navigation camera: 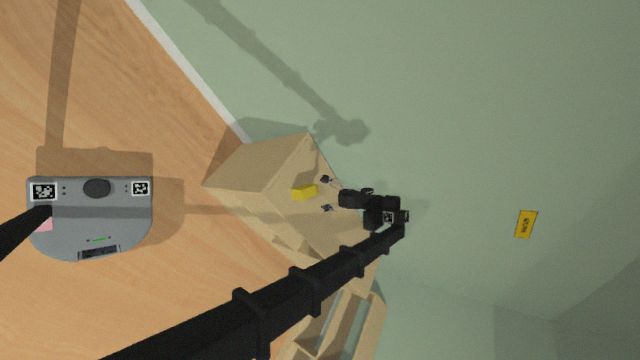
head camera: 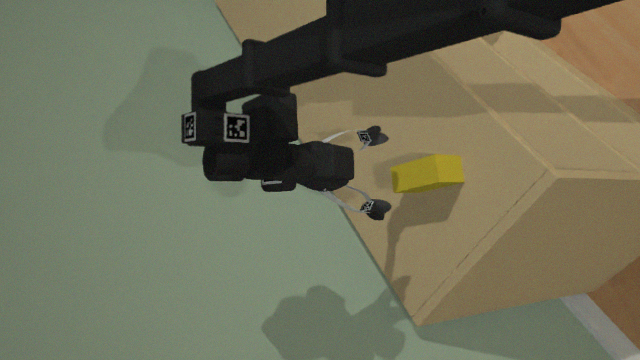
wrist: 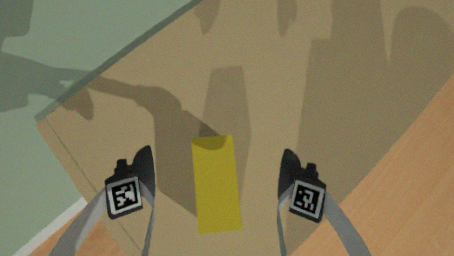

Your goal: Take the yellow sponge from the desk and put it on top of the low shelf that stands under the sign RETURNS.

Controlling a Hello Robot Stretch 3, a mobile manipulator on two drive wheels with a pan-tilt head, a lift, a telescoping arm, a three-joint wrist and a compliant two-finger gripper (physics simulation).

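Frame: origin at the robot's base, x ahead, y left, z up, level; metres.
Seen in the pictures: gripper, fingertip midpoint: (navigation camera: 322, 192) (head camera: 382, 173); robot's base, origin of the base link: (navigation camera: 97, 187).
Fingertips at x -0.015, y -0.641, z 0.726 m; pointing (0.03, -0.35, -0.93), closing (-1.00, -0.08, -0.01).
Offsets run from my fingertips to a thing's top centre. Level surfaces: height alone.
The yellow sponge @(0.000 m ahead, 0.017 m left, 0.053 m down) (head camera: 425, 173) (navigation camera: 305, 192) (wrist: 217, 190) lies flat on the tan top of the low shelf @(0.115 m down) (head camera: 500, 170) (navigation camera: 300, 162) (wrist: 272, 100). My gripper (head camera: 378, 172) (navigation camera: 327, 193) (wrist: 217, 165) is open and empty. It is above the shelf top, apart from the sponge. In the wrist view the sponge shows between the two fingers, below them, with a gap on each side. The yellow sign RETURNS @(0.128 m back, 0.494 m right, 0.700 m up) (navigation camera: 526, 224) is on the green wall in the navigation view. The desk does not show in these views.
The black arm (head camera: 425, 35) (navigation camera: 280, 290) reaches over the shelf. In the navigation view my grey base (navigation camera: 125, 200) stands on the wooden floor @(0.725 m down) (navigation camera: 200, 300), and a tan rack with open compartments (navigation camera: 374, 320) stands beside the shelf. The green wall (head camera: 125, 225) (navigation camera: 450, 125) borders the shelf.
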